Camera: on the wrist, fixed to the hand. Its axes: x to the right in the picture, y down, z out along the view.
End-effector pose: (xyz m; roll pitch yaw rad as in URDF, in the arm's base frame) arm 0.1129 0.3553 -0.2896 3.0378 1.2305 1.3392
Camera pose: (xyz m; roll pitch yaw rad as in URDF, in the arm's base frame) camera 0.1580 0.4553 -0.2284 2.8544 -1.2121 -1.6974
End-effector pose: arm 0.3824 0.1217 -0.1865 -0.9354 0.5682 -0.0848
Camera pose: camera 0.3053 0.0520 -0.2571 0.6662 -0.5517 3.0133
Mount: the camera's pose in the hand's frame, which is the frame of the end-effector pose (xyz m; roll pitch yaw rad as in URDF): -0.0218 0.0335 -0.1191 -0.2920 -0.0203 3.1067
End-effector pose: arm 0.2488 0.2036 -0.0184 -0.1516 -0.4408 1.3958
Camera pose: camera 0.2396 0.2384 -0.1388 -0.1581 0.4257 -1.7870
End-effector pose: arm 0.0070 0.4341 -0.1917 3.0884 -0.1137 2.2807
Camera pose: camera 0.0506 0.4250 -0.0742 2.9069 0.1320 -0.8247
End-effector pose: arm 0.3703 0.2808 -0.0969 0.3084 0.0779 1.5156
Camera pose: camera 0.3007 0.2548 -0.1982 -0.5982 -0.1078 -1.6532
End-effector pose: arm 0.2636 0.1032 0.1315 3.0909 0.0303 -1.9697
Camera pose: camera 0.2454 0.1306 0.2527 2.8992 -0.0118 1.2078
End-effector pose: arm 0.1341 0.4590 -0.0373 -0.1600 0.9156 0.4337
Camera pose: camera 0.0277 0.4253 -0.0949 -0.0822 -0.9291 -2.7709
